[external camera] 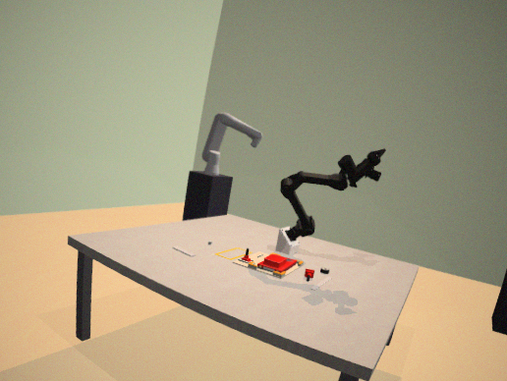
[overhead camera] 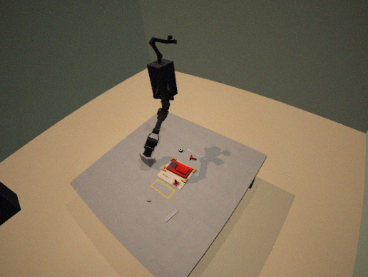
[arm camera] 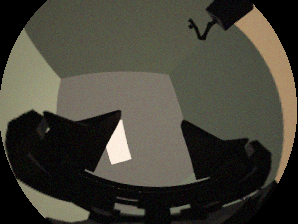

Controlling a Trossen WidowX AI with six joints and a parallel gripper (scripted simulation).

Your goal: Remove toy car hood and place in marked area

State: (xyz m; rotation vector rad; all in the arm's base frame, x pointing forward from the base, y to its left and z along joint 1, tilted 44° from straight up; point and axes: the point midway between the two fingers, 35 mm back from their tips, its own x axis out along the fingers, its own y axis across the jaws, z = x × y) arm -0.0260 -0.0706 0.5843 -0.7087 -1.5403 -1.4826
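Right now the hood is 540 mm below my gripper tip, 390 mm ahead of it and 260 mm to the right of it. Round my gripper tip: black wheel 570 mm below, 200 mm ahead, 100 mm to the right.
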